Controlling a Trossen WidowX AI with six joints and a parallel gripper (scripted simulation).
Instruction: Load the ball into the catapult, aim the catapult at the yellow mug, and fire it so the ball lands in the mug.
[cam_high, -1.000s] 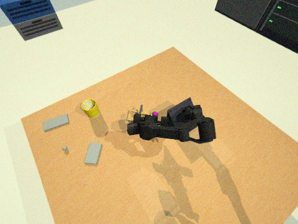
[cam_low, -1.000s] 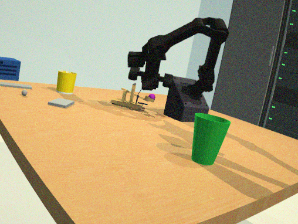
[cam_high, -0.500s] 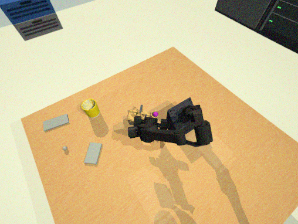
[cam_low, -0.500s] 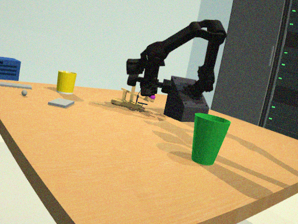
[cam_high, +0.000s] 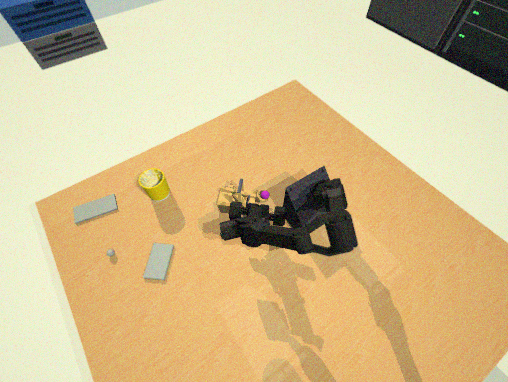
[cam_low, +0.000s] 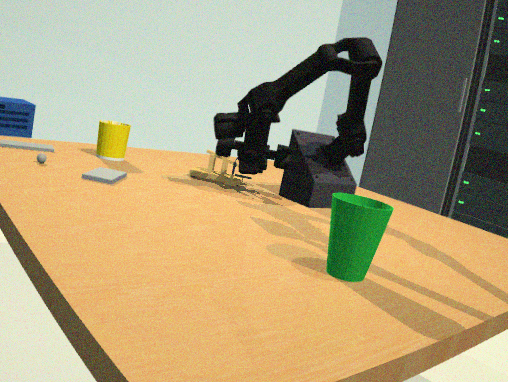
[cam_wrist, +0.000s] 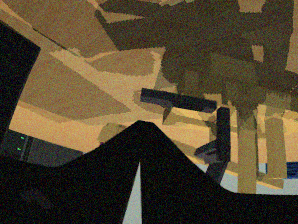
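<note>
Now: gripper tip 4 cm past the purple ball, 2 cm to the left of it and 1 cm below it. From my gripper tip the other things lie so: yellow mug (32 cm to the right, 25 cm ahead, 2 cm below); then small grey ball (50 cm ahead, 19 cm to the right, 4 cm below); then wooden catapult (6 cm to the right, 1 cm ahead).
</note>
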